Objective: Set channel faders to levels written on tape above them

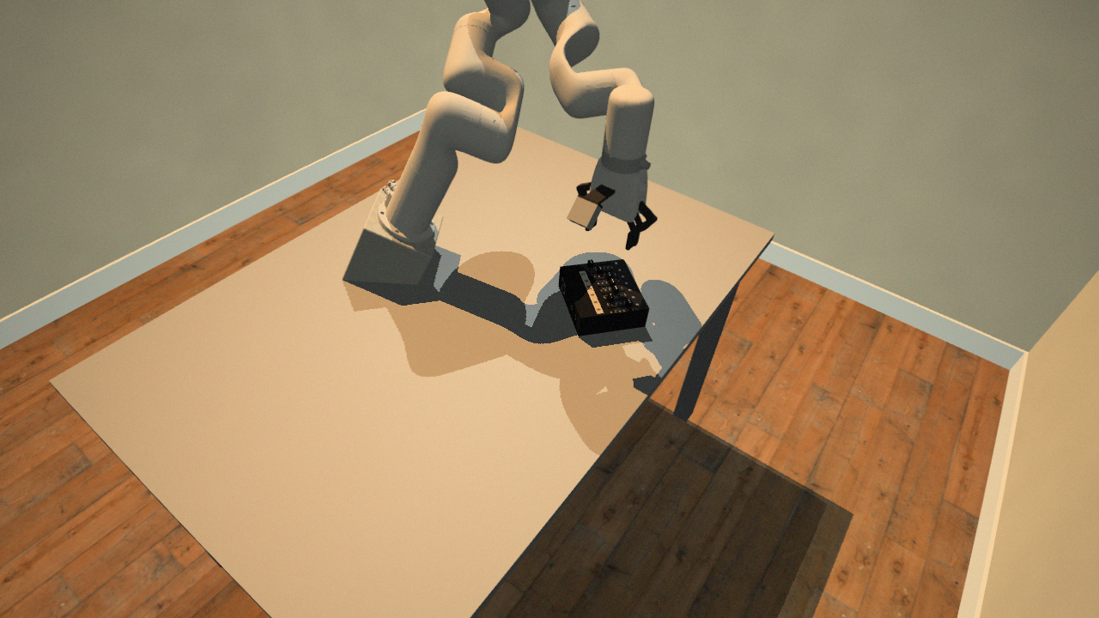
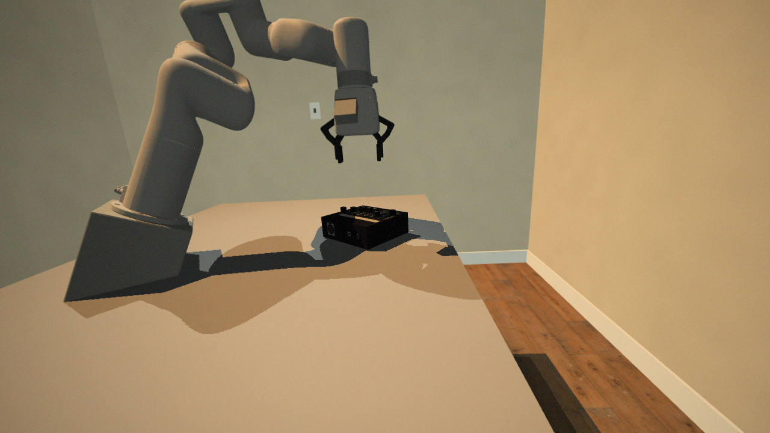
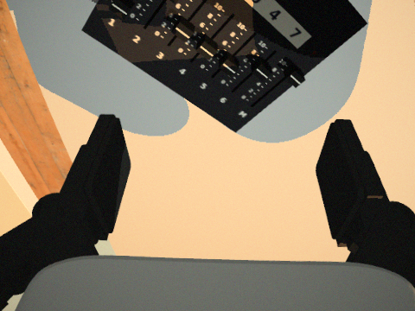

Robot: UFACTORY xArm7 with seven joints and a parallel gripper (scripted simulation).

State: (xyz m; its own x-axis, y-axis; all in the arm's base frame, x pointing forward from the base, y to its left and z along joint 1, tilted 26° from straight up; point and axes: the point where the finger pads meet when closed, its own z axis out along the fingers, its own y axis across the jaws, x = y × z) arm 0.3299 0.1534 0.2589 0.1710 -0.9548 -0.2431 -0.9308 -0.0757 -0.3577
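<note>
Right now the channel 4 fader cap is 10 mm ahead of my hand, 20 mm to the left of it and 130 mm below it. Round my hand: channel 2 fader cap 40 mm ahead, 20 mm to the right, 130 mm below; channel 5 fader cap 10 mm behind, 30 mm to the left, 130 mm below; channel 3 fader cap 30 mm ahead, 10 mm to the left, 130 mm below.
</note>
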